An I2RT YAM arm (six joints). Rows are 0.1 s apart.
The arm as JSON. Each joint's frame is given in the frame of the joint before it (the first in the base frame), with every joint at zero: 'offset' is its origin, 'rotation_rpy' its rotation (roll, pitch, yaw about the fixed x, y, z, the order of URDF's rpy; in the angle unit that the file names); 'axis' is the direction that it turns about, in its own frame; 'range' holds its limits. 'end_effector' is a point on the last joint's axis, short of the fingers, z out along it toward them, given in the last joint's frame.
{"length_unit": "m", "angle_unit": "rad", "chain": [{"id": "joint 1", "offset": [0.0, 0.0, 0.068], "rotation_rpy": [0.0, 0.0, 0.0], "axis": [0.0, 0.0, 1.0], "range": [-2.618, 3.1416]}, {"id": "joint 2", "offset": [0.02, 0.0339, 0.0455], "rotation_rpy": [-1.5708, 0.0, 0.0], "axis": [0.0, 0.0, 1.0], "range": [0.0, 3.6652]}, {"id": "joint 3", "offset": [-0.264, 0.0, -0.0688], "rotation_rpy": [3.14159, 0.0, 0.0], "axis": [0.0, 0.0, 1.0], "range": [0.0, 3.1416]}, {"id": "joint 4", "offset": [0.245, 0.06, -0.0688], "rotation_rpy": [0.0, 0.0, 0.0], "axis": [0.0, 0.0, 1.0], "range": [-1.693, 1.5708]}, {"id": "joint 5", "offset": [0.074, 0.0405, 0.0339], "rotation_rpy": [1.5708, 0.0, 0.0], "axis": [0.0, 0.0, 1.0], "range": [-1.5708, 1.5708]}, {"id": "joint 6", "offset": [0.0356, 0.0, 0.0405], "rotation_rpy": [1.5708, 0.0, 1.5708], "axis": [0.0, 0.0, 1.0], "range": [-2.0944, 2.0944]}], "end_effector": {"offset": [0.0, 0.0, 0.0], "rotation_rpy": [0.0, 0.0, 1.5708]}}
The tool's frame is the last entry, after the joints.
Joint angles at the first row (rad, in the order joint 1, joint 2, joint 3, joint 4, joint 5, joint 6):
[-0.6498 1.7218 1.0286 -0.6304 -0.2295 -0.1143]
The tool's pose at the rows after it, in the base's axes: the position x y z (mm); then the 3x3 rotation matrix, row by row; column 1 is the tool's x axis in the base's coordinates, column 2 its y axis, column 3 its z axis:
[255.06 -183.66 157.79], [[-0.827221 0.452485 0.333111], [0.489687 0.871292 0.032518], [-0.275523 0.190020 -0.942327]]
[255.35 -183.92 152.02], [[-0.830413 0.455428 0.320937], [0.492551 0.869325 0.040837], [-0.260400 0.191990 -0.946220]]
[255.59 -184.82 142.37], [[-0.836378 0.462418 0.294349], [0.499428 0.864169 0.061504], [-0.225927 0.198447 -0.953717]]
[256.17 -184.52 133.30], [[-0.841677 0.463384 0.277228], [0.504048 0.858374 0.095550], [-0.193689 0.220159 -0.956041]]
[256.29 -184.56 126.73], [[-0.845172 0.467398 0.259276], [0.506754 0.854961 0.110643], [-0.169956 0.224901 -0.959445]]
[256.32 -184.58 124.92], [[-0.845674 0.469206 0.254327], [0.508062 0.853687 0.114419], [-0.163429 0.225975 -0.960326]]
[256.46 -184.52 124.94], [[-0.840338 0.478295 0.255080], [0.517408 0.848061 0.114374], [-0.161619 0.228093 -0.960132]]
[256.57 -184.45 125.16], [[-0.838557 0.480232 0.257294], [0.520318 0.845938 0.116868], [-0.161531 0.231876 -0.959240]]
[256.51 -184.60 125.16], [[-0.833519 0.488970 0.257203], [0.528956 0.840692 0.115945], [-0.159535 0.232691 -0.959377]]
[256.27 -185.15 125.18], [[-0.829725 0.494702 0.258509], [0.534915 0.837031 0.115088], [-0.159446 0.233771 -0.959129]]
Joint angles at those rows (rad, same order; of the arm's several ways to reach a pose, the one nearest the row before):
[-0.6498 1.7248 1.0271 -0.6182 -0.2295 -0.1139]
[-0.6499 1.7416 1.0233 -0.6132 -0.2287 -0.1135]
[-0.6517 1.7740 1.0233 -0.6166 -0.2295 -0.1135]
[-0.6518 1.8049 1.0233 -0.6208 -0.2466 -0.1135]
[-0.6518 1.8271 1.0233 -0.6231 -0.2478 -0.1135]
[-0.6517 1.8332 1.0233 -0.6235 -0.2478 -0.1127]
[-0.6514 1.8332 1.0233 -0.6228 -0.2481 -0.1013]
[-0.6514 1.8328 1.0237 -0.6231 -0.2516 -0.0978]
[-0.6518 1.8328 1.0237 -0.6228 -0.2508 -0.0879]
[-0.6537 1.8328 1.0237 -0.6216 -0.2512 -0.0826]

